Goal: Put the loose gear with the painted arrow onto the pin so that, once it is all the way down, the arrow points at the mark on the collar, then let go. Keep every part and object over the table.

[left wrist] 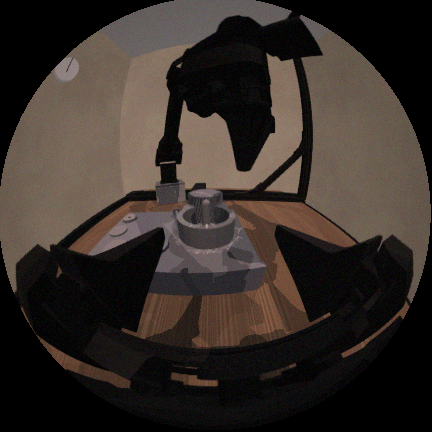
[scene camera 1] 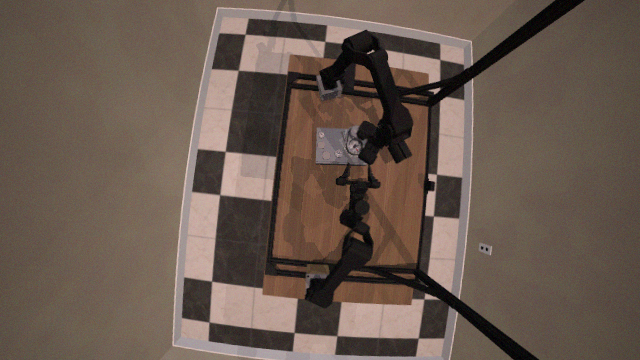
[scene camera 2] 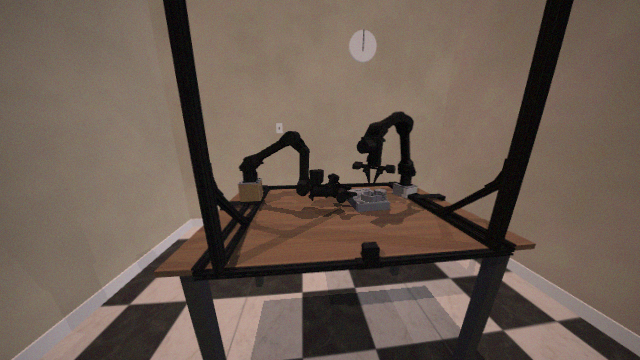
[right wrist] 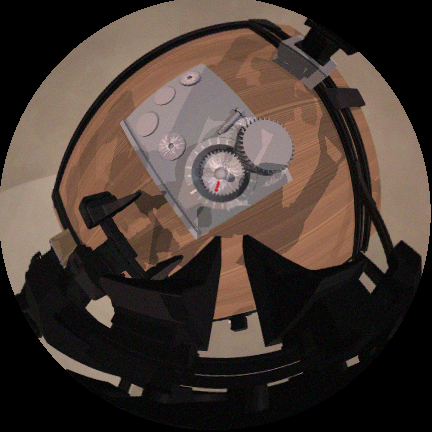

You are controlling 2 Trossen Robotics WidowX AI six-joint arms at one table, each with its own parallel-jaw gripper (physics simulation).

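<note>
A grey plate point(right wrist: 193, 149) lies on the wooden table point(scene camera 1: 351, 186). The gear with the red arrow point(right wrist: 217, 177) sits on the pin inside the dark collar ring point(left wrist: 206, 230); the arrow point(right wrist: 217, 186) points toward the plate's near edge in the right wrist view. The gear also shows in scene camera 1 point(scene camera 1: 355, 146). My right gripper point(right wrist: 231, 240) hangs well above the collar, shut and empty; it shows in the left wrist view point(left wrist: 245, 157) and in scene camera 2 point(scene camera 2: 372, 176). My left gripper point(scene camera 1: 358, 173) is open and empty, low beside the plate's edge point(left wrist: 219, 241).
A larger gear point(right wrist: 266, 144) meshes beside the collar. A screw point(right wrist: 231, 120) and several small discs point(right wrist: 169, 144) lie on the plate. Black frame rails point(scene camera 1: 283, 171) run around the table. The arm bases point(scene camera 1: 329, 89) stand at the two short ends.
</note>
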